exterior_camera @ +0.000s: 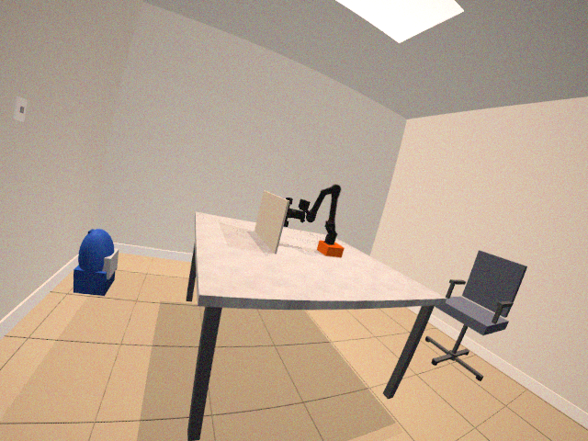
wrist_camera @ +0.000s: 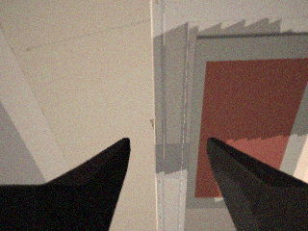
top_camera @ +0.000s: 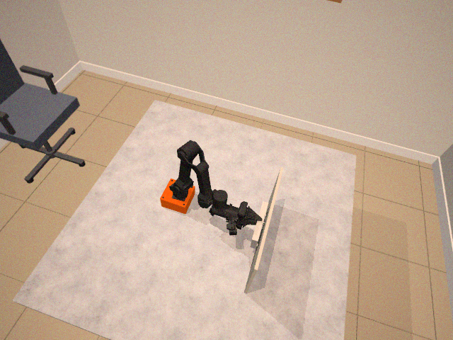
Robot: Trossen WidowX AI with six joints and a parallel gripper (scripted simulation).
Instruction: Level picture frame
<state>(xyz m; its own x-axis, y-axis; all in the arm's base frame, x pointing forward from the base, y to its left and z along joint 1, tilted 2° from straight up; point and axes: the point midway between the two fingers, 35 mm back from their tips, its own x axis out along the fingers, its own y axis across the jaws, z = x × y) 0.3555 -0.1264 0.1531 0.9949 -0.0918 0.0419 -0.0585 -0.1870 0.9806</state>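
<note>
My gripper tip is now 5 cm above the picture frame, 1 cm to the right of it and 1 cm short of it. The rest, counted from my gripper tip: beige wall panel 6 cm below, 2 cm ahead.
</note>
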